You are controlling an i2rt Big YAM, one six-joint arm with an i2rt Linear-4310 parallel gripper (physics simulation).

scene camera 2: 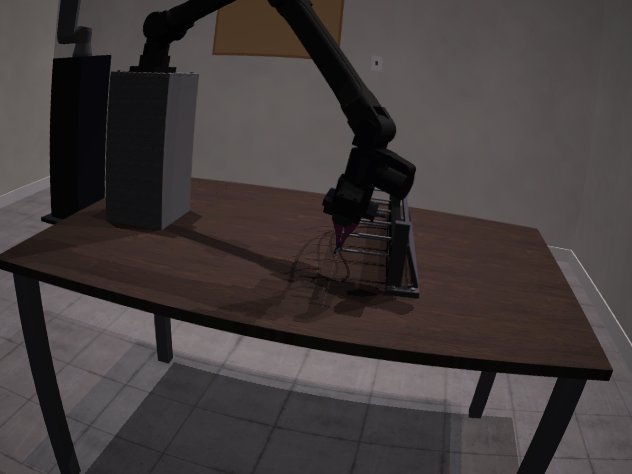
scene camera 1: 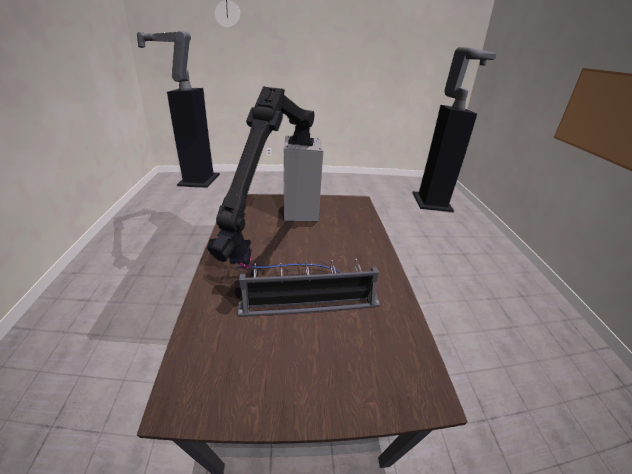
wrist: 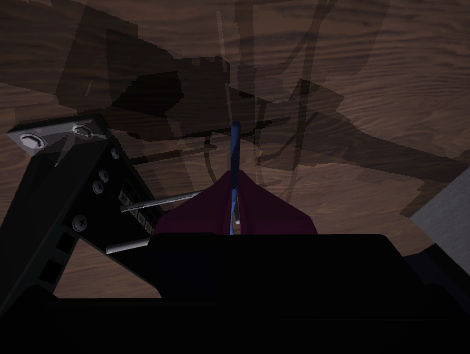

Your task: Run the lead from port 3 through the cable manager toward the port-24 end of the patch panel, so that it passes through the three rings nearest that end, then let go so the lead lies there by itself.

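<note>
The blue lead [scene camera 1: 293, 264] [wrist: 235, 145] runs in scene camera 1 from behind the patch panel [scene camera 1: 311, 277] [scene camera 2: 401, 255], right of its middle, leftward along the rings to my fingers. My gripper [scene camera 1: 244, 265] [scene camera 2: 337, 248] [wrist: 234, 177] is shut on the lead, just beyond the leftmost ring [scene camera 1: 255, 270] in scene camera 1. The lead's free end sticks out past the magenta fingertips in the wrist view. In scene camera 2 the fingertips are beside the outer end of the nearest ring [scene camera 2: 365, 251]. Whether the lead lies inside each ring is too small to tell.
The panel stands in a grey frame on the wooden table [scene camera 1: 306, 377] [scene camera 2: 484, 285]. The arm's grey pedestal [scene camera 1: 302, 183] [scene camera 2: 137, 147] stands at the table's far end in scene camera 1. Two black columns [scene camera 1: 189, 135] [scene camera 1: 447, 158] with grey arms stand on the floor behind.
</note>
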